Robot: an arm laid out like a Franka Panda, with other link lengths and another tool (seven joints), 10 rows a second.
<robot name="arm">
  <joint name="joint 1" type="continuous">
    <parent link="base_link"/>
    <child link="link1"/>
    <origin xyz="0 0 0.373" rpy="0 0 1.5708"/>
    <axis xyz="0 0 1"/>
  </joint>
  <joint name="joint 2" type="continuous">
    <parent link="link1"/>
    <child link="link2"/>
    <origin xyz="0 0 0" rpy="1.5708 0 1.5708"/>
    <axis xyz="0 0 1"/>
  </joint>
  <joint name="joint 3" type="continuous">
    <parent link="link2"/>
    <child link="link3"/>
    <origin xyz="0 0.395 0" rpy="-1.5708 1.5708 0"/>
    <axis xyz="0 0 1"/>
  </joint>
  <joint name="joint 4" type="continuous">
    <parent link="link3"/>
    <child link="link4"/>
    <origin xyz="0 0.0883 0" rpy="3.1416 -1.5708 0"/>
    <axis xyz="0 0 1"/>
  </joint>
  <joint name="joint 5" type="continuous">
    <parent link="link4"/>
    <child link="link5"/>
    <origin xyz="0.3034 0.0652 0" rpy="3.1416 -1.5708 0"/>
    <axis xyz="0 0 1"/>
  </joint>
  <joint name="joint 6" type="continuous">
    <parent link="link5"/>
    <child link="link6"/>
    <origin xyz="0 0 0" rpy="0 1.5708 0"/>
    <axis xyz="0 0 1"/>
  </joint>
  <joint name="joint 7" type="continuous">
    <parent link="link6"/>
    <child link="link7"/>
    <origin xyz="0 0.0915 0" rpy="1.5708 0 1.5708"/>
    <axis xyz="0 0 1"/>
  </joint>
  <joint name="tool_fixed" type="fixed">
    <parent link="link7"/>
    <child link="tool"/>
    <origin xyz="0.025 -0.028 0.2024" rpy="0.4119 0 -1.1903"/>
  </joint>
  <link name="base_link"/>
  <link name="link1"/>
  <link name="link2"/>
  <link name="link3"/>
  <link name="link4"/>
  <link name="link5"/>
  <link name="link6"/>
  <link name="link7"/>
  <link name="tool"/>
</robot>
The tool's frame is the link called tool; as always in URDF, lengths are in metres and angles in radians. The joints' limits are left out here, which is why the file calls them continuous.
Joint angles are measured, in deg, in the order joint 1, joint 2, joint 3, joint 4, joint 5, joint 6, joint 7. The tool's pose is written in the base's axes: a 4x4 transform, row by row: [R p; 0 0 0 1], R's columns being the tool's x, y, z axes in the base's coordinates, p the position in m. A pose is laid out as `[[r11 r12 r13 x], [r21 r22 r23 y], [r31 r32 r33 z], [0 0 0 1]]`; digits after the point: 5 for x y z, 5 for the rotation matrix.
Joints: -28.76 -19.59 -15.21 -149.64 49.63 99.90 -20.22
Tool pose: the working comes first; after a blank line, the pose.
Where each joint sits with the arm in this pose, in the base's axes (m; each line is computed from the numbers above, not from the rounded line before):
joint 1: 0.0000 0.0000 0.3730
joint 2: 0.0000 0.0000 0.3730
joint 3: -0.1161 0.0637 0.7451
joint 4: -0.0569 0.0048 0.7737
joint 5: 0.1510 -0.1720 0.6259
joint 6: 0.1510 -0.1720 0.6259
joint 7: 0.2006 -0.2287 0.5740
the tool: 0.3034 -0.0763 0.4815

[[0.78351 0.61302 0.10154 0.30345], [0.07715 -0.25812 0.96303 -0.07627], [0.61657 -0.74671 -0.24954 0.48151], [0 0 0 1]]
